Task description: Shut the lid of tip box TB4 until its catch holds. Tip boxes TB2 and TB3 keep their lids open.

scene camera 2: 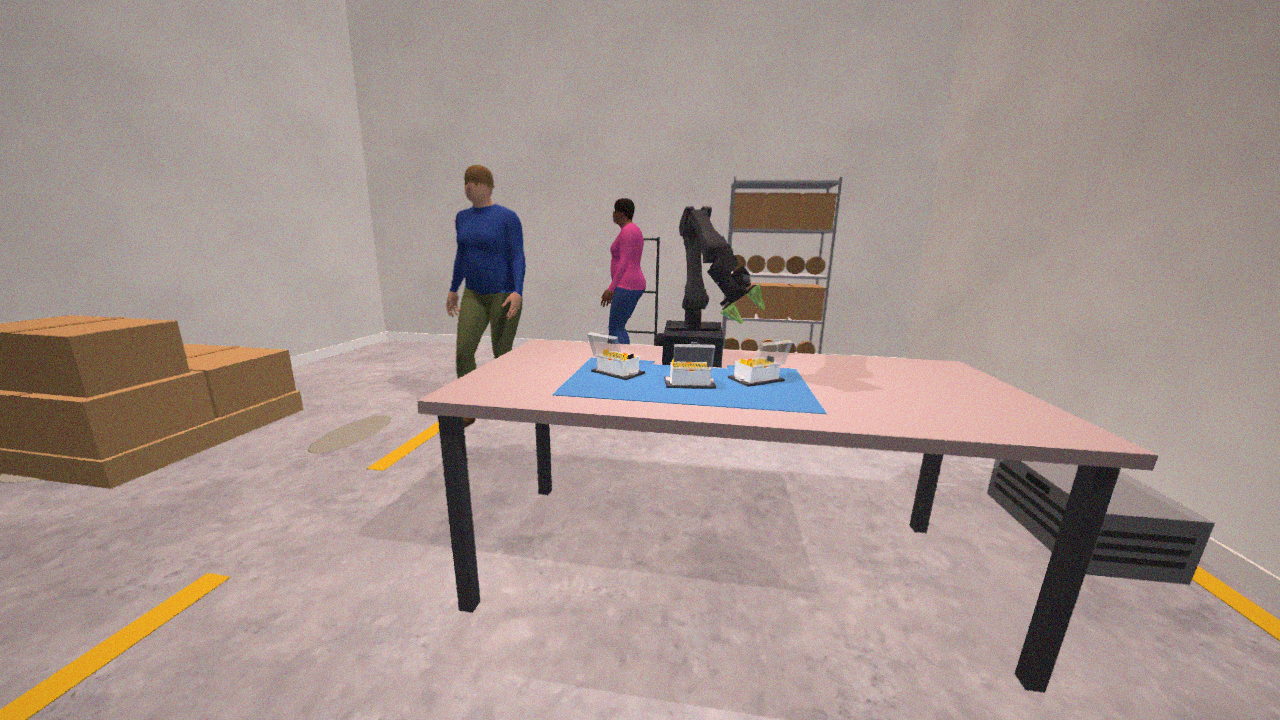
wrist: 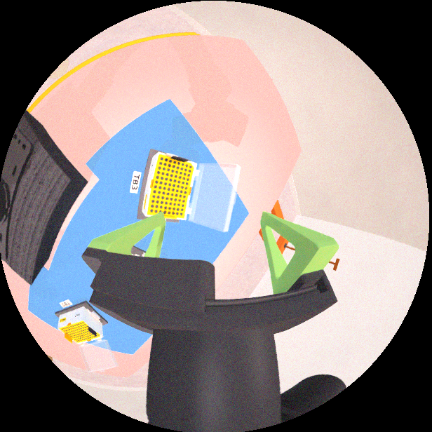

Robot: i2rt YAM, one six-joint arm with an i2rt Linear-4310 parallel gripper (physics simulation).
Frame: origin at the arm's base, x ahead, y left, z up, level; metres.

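Seen in the pictures: gripper, fingertip midpoint: (scene camera 2: 753, 316); arm's base, origin of the base link: (scene camera 2: 692, 328).
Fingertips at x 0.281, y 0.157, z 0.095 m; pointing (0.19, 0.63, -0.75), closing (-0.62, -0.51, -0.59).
Offsets run from my fingertips to a thing's top centre. "*": to the spot under its first point. Level surfaces: height alone.
Tip box TB3 @(0.014 m back, 0.023 m left, 0.148 m down) (wrist: 171, 186) (scene camera 2: 757, 370), white with yellow tips, stands on the blue mat @(0.214 m down) (wrist: 125, 132) (scene camera 2: 586, 388) with its clear lid (wrist: 215, 195) open. A second box (wrist: 81, 326) (scene camera 2: 617, 363), its label too small to read, has its lid (wrist: 99, 354) open. The middle box @(0.037 m ahead, 0.202 m right, 0.148 m down) (scene camera 2: 690, 374) has its lid @(* 0.133 m ahead, 0.205 m right, 0.088 m down) (scene camera 2: 693, 351) raised; in the wrist view it is mostly hidden behind the gripper. I cannot tell which of these two is TB4. My gripper (scene camera 2: 751, 315) (wrist: 212, 216) is open and empty, above the mat's TB3 end, with TB3 ahead of the fingers in the wrist view.
The pink table @(0.217 m down) (scene camera 2: 930, 402) (wrist: 270, 125) carries the mat. The black robot base (scene camera 2: 692, 336) (wrist: 40, 200) is behind the boxes. A shelf rack (scene camera 2: 785, 231) stands farther back. Two people (scene camera 2: 488, 246) (scene camera 2: 628, 259) are beyond the table, and cartons (scene camera 2: 89, 358) stand at the left.
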